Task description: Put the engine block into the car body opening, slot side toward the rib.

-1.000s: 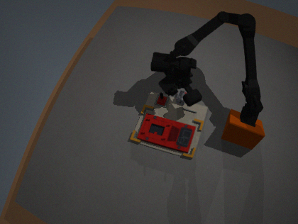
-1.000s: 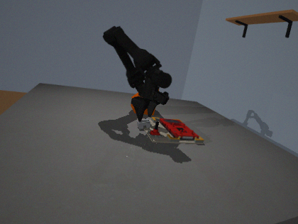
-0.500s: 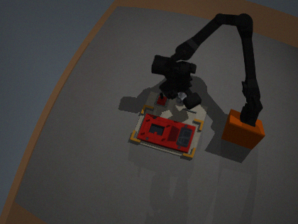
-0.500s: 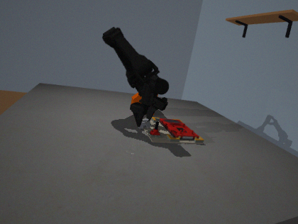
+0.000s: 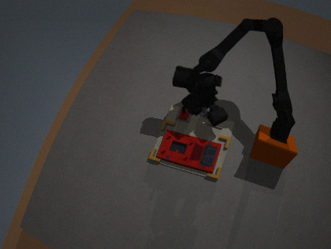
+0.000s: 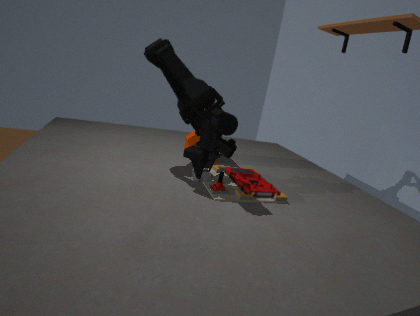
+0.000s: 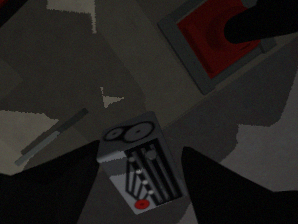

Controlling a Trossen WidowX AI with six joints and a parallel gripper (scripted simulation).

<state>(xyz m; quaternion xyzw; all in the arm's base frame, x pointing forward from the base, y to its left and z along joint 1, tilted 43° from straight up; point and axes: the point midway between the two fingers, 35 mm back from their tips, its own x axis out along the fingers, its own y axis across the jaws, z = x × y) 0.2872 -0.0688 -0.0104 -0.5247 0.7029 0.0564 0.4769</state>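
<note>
Right now the stand is 70 mm ahead of my gripper tip, 40 mm to the left of it and 20 mm above it. Round my gripper tip: grey engine block right at my gripper tip.
</note>
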